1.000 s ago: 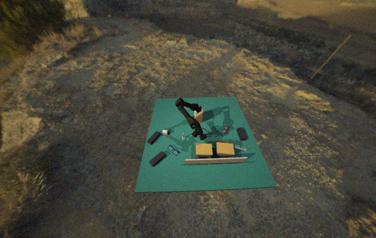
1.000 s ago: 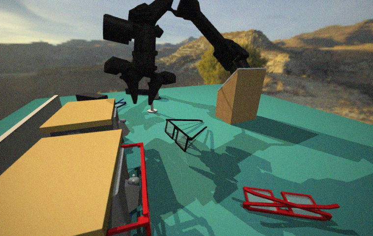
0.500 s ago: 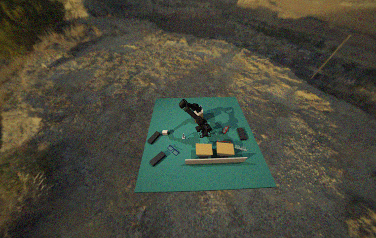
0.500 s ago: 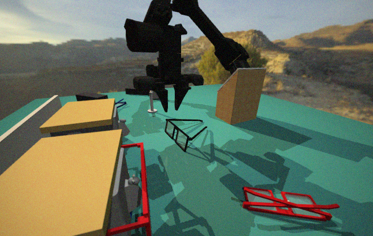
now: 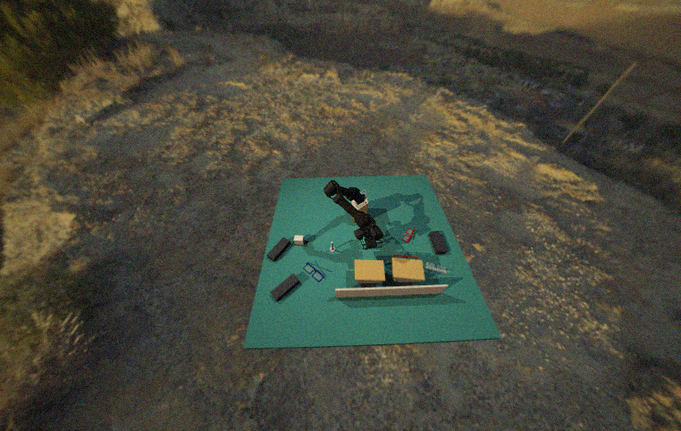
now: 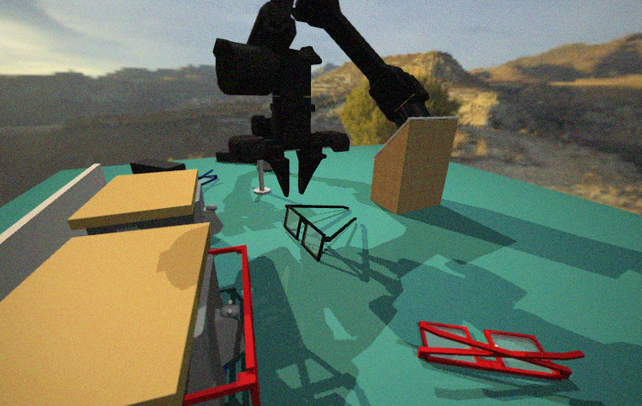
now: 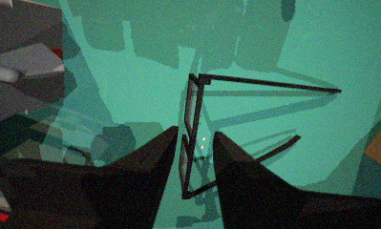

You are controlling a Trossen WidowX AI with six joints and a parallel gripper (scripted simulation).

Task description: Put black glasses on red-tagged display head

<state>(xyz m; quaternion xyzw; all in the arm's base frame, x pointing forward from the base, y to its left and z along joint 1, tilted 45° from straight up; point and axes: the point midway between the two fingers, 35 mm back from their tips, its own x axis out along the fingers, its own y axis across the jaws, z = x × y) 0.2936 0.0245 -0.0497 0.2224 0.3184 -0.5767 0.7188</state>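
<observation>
The small white stand is 30 mm ahead of my gripper tip, 220 mm to the right of it and 50 mm below it. Also, from my gripper tip: white board 300 mm ahead, 130 mm to the left, 20 mm below; white cube 10 mm behind, 450 mm to the right, 50 mm below.
</observation>
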